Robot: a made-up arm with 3 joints. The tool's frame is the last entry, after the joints.
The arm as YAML. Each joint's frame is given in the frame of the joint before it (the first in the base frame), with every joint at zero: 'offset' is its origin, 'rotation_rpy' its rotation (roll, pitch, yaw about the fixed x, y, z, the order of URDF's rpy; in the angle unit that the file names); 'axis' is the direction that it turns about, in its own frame. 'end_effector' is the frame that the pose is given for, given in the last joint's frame.
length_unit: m
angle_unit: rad
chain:
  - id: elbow
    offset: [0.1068, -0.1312, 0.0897]
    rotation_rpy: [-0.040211, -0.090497, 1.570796]
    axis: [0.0, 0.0, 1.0]
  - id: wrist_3
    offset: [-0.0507, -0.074, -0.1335]
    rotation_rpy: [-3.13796, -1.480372, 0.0]
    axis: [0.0, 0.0, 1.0]
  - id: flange
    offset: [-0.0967, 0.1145, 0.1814]
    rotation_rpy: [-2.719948, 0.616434, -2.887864]
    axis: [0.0, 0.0, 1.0]
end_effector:
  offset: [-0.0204, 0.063, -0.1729]
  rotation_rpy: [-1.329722, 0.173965, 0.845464]
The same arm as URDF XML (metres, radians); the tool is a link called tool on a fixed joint. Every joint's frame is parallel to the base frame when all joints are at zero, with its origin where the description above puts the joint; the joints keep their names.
<robot name="arm">
<link name="base_link"/>
<link name="link1"/>
<link name="link2"/>
<link name="link3"/>
<link name="tool"/>
<joint name="elbow" type="continuous"><parent link="base_link"/><child link="link1"/><origin xyz="0.1068 -0.1312 0.0897" rpy="0.0000 0.0000 0.0000"/><axis xyz="-0.0402 -0.0903 0.995103"/></joint>
<joint name="wrist_3" type="continuous"><parent link="link1"/><child link="link2"/><origin xyz="0.0793 -0.0387 -0.1345" rpy="0.0000 0.0000 0.0000"/><axis xyz="0 1 0"/></joint>
<joint name="flange" type="continuous"><parent link="link2"/><child link="link3"/><origin xyz="0.1183 0.1814 -0.0920" rpy="0.0000 0.0000 0.0000"/><axis xyz="-0.288093 -0.744482 0.602286"/></joint>
<joint name="tool_fixed" type="fixed"><parent link="link3"/><child link="tool"/><origin xyz="0.1127 0.1195 -0.0855" rpy="-0.4426 0.6403 -0.6652"/></joint>
</robot>

